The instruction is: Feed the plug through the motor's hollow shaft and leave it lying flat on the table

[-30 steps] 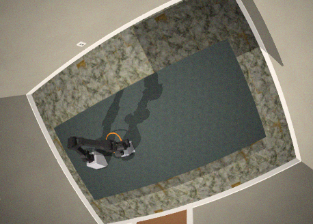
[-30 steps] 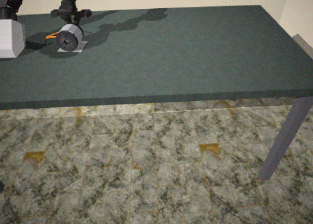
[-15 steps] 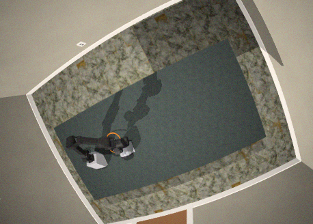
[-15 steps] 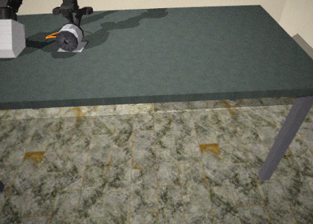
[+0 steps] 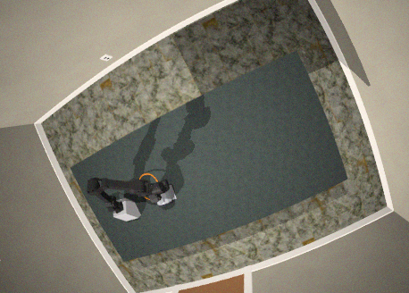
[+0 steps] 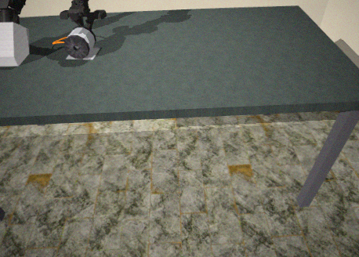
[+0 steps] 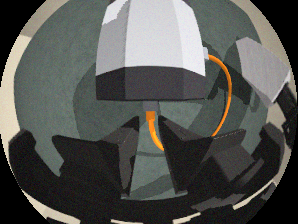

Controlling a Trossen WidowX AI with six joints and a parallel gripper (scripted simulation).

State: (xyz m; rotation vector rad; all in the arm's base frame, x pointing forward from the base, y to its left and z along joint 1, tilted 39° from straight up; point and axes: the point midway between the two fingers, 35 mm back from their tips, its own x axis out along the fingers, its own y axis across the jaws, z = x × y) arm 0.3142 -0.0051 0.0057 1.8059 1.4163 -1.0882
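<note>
Now: hand 1 cm past the grey plug, 3 cm to the left of it and 3 cm above it.
</note>
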